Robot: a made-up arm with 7 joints.
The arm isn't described. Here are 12 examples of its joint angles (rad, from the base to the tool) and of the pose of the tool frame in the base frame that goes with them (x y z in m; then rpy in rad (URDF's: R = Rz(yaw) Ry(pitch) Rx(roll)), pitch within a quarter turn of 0, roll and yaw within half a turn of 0).
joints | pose
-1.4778 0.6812 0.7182 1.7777 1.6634 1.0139 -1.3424 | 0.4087 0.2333 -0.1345 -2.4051 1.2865 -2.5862
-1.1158 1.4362 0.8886 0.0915 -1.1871 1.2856 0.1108 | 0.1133 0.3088 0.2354 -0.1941 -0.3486 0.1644
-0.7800 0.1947 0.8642 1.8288 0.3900 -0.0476 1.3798 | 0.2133 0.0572 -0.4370 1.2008 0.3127 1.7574
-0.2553 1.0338 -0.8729 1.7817 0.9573 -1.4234 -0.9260 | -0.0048 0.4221 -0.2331 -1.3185 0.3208 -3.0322
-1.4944 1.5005 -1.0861 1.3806 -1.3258 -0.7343 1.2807 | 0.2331 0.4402 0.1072 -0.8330 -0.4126 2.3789
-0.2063 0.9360 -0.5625 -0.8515 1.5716 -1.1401 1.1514 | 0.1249 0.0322 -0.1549 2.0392 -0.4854 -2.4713
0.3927 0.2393 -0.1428 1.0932 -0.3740 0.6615 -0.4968 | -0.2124 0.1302 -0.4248 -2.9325 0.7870 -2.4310
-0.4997 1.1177 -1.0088 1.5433 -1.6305 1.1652 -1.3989 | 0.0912 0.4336 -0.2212 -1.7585 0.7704 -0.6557
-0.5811 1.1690 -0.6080 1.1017 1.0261 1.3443 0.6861 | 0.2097 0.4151 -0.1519 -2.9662 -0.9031 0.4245
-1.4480 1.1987 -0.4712 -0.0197 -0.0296 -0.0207 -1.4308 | 0.3281 0.1076 0.1624 1.5629 0.7954 -0.7241
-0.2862 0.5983 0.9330 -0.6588 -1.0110 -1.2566 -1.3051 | 0.1026 0.2334 0.0011 2.3891 -0.3398 -1.7286
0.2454 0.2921 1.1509 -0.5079 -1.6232 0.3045 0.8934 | 0.0348 0.2859 -0.1131 -0.8374 0.3960 1.1425
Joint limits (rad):
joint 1: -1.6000..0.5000
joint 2: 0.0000..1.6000
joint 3: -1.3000..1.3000
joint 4: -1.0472..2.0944
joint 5: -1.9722..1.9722
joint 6: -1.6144..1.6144
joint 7: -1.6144..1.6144
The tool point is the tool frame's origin. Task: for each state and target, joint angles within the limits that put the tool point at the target. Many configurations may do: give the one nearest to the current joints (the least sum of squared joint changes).
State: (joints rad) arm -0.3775 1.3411 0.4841 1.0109 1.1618 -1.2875 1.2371
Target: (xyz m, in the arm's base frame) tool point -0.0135 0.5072 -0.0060
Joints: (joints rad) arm 0.2081 1.5695 0.4351 1.5778 1.2195 -0.8058 1.2371
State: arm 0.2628 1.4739 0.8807 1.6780 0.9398 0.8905 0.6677
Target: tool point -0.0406 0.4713 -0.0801
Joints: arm -0.2471 1.5332 1.0532 1.9395 0.8861 1.0992 0.6677
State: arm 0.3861 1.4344 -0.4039 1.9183 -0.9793 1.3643 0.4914
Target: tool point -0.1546 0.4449 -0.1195
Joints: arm 0.2370 1.1816 -0.3729 1.7179 -1.0074 1.3043 0.4914
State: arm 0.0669 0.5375 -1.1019 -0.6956 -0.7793 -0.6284 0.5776
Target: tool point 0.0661 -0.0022 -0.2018
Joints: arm 0.0847 0.7541 -0.9561 -0.7077 -0.7894 -0.6705 0.5776
